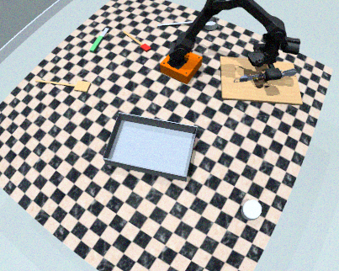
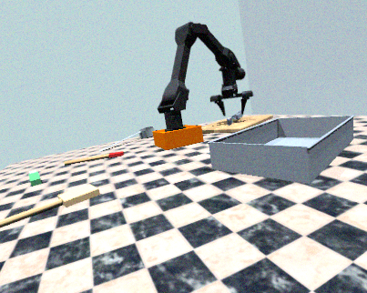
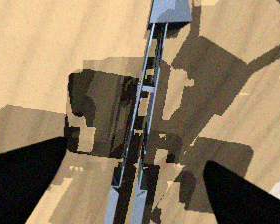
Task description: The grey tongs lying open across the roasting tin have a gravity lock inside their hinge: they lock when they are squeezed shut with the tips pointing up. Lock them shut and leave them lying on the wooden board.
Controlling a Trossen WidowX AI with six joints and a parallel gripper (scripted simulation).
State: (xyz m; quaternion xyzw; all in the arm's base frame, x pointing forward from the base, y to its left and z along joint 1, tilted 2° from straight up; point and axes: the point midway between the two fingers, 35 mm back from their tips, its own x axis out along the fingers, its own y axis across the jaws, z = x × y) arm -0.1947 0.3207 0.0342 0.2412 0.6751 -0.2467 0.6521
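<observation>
My gripper tip is now 3 cm short of the yellow mark, 2 cm to the left of it and 2 cm above it. Also, from my gripper tip: grey roasting tin: 56 cm ahead, 15 cm to the right, 2 cm below; tongs arm: 4 cm behind, 2 cm to the left, 1 cm below; wooden board: 4 cm below.
</observation>
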